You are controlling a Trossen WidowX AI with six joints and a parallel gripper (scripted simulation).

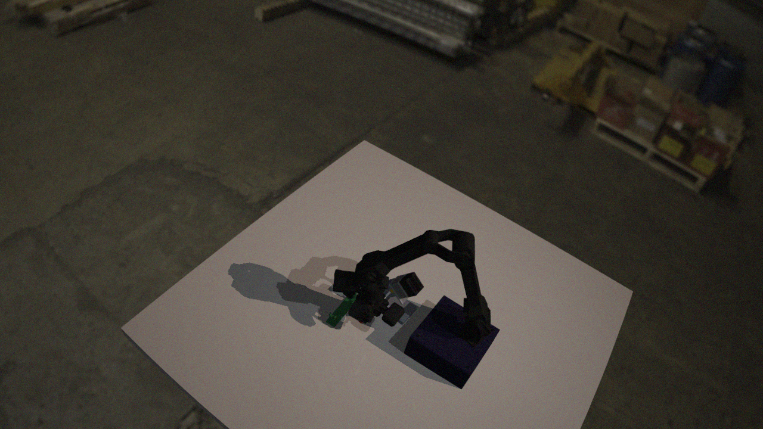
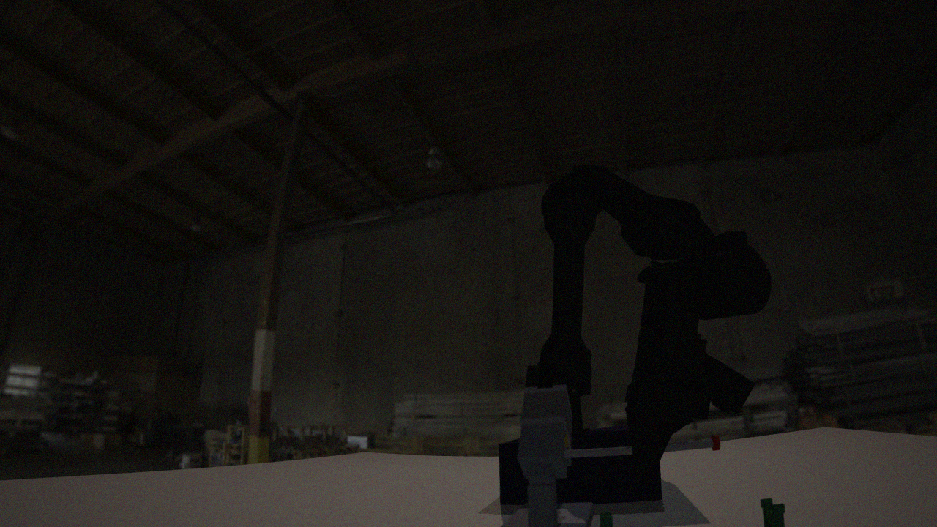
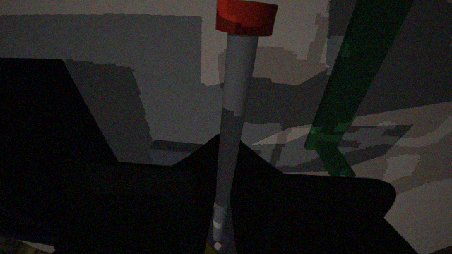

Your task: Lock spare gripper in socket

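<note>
My gripper tip is now 10 mm short of the grey mount and 90 mm to the left of it. Round my gripper tip: spare gripper (10 mm behind, 100 mm to the right, 70 mm above); then green stand (90 mm ahead, 40 mm to the left, 20 mm below).
</note>
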